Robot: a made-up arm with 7 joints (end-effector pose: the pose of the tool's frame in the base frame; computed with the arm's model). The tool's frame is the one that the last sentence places.
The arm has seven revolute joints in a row. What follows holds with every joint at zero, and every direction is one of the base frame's.
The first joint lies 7.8 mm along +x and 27.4 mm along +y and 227 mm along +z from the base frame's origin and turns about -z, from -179.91 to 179.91 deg.
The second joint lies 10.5 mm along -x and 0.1 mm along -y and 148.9 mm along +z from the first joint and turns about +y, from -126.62 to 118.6 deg.
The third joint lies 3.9 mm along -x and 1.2 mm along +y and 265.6 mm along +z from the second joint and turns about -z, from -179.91 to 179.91 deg.
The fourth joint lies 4 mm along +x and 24.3 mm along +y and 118 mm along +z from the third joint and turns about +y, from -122.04 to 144.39 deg.
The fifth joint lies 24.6 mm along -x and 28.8 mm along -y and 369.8 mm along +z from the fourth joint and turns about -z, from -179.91 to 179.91 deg.
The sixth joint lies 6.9 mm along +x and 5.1 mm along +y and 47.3 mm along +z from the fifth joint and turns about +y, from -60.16 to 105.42 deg.
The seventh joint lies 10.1 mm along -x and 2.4 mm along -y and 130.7 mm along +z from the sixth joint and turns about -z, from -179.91 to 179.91 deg.
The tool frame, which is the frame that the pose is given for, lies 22 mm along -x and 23.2 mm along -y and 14.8 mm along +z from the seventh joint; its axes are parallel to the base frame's.
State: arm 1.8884 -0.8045 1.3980 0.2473 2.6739 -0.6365 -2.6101
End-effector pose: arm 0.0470 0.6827 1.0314 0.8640 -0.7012 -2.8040
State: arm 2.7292 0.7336 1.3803 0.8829 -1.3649 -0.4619 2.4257
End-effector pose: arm -0.6215 0.1690 0.9537 -0.7710 -0.3165 0.5609
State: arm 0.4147 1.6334 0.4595 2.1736 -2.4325 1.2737 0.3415
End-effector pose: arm 0.1021 -0.1556 -0.1035 2.9444 0.7292 0.7440
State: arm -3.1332 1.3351 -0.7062 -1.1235 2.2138 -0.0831 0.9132
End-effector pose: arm -0.5009 0.3301 0.9131 -0.5980 -0.2348 0.2654
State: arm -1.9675 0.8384 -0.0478 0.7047 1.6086 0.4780 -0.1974
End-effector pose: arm -0.2805 0.8102 0.6970 -1.5331 0.1996 0.1252
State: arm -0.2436 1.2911 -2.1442 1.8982 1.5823 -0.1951 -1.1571
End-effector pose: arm 0.0381 0.5047 0.7485 -1.1503 0.8771 2.6925
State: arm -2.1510 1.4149 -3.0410 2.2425 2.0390 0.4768 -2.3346
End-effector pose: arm -0.1156 -0.0326 0.8422 0.7829 0.1940 -0.8169
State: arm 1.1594 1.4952 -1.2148 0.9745 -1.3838 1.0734 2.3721
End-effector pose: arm 0.6608 -0.4285 0.4158 -0.0551 0.8719 0.4450
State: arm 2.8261 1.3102 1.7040 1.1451 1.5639 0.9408 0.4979
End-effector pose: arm -0.6643 0.2915 0.7049 -0.2670 -0.3896 -1.2617
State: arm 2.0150 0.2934 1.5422 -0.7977 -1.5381 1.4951 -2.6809
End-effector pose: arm 0.1620 -0.3856 0.9537 1.6760 -0.6219 -0.0396
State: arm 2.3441 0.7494 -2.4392 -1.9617 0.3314 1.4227 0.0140
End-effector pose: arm -0.5133 -0.1493 0.3238 0.8650 -1.0700 0.0727
